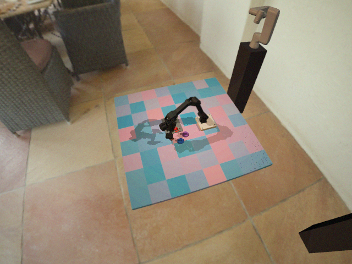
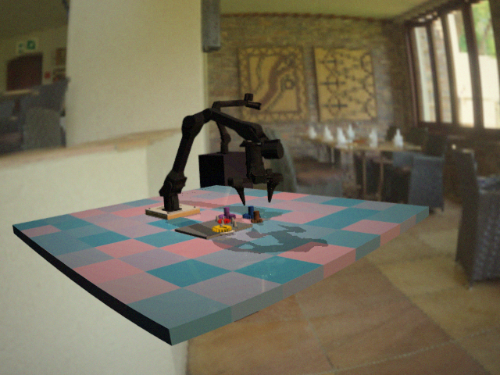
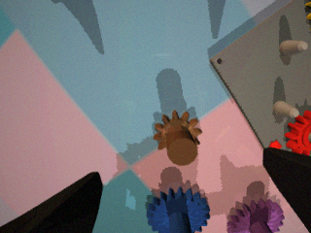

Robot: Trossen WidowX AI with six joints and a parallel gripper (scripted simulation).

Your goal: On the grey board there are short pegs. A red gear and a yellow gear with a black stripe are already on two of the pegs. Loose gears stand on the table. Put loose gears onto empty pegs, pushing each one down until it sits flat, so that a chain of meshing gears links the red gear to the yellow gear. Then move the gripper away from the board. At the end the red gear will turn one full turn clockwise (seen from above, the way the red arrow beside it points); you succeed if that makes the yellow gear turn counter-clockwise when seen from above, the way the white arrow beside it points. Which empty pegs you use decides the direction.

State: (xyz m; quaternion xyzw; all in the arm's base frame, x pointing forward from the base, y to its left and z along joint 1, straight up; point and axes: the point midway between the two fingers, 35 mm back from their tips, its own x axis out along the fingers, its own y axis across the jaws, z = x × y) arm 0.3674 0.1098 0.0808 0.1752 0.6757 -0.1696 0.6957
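The red gear lies 100 mm to the right of my gripper tip, 70 mm behind it and 50 mm below it. The rest, counted from my gripper tip: purple gear: 150 mm behind, 50 mm below, 10 mm to the right; yellow gear: 180 mm to the right, 50 mm below; blue gear: 80 mm behind, 50 mm to the left, 50 mm below.
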